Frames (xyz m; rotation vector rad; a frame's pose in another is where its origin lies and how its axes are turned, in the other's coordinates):
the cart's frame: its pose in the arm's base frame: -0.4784 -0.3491 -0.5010 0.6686 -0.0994 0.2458
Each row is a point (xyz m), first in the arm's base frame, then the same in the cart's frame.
Working: the arm's base frame: its pose in the cart's frame: 0.6148 0.4423 0.1676 -0.6686 0.0994 -0.2458

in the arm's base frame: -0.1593 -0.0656 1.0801
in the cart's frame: 0.6315 1.0824 1.0543
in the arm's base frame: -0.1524 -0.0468 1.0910
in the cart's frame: 0.6437 1.1014 1.0510
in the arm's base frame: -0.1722 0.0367 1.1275
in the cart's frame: 0.6469 1.1917 1.0277
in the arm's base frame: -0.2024 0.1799 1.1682
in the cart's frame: 0.6523 1.3323 0.9705
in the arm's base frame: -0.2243 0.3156 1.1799
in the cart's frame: 0.6594 1.4477 0.8952
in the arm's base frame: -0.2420 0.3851 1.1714
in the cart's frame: 0.6543 1.4997 0.8454
